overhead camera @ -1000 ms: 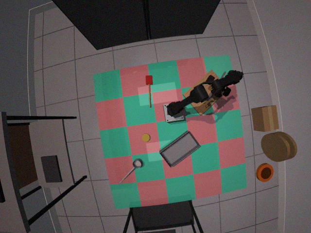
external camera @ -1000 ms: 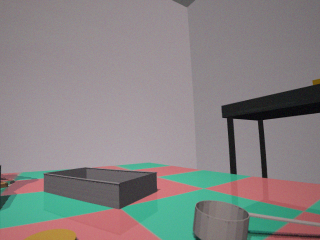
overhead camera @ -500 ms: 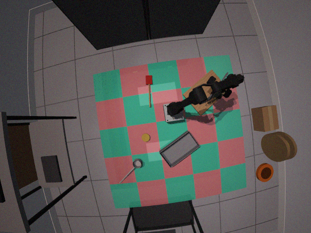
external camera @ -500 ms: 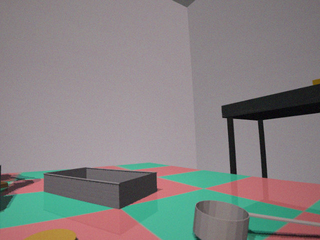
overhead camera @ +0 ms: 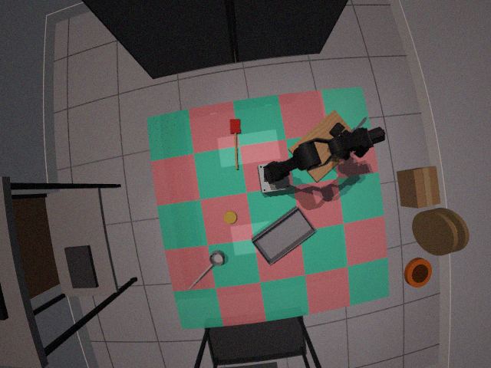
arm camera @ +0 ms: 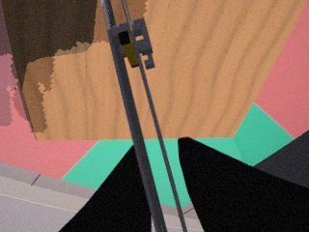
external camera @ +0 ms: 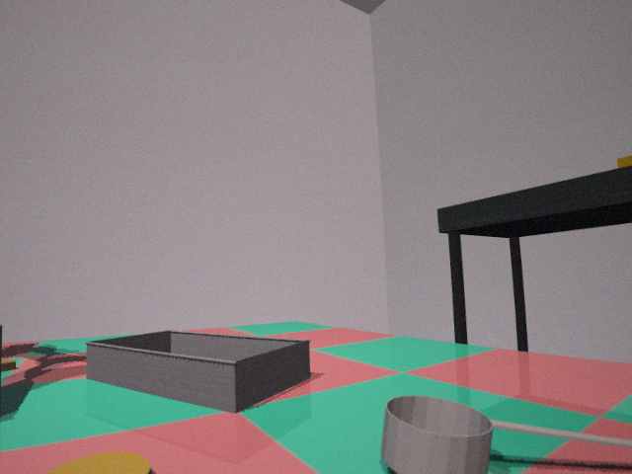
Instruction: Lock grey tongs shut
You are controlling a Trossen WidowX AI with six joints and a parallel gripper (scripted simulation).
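The wooden board is 13 cm below my gripper tip and 4 cm to the right of it. From my gripper tip the other things lie so: yellow lock piece: 3 cm ahead, 2 cm to the right, 1 cm below; yellow disc: 59 cm to the right, 38 cm ahead, 12 cm below; grey roasting tin: 48 cm ahead, 31 cm to the right, 11 cm below.
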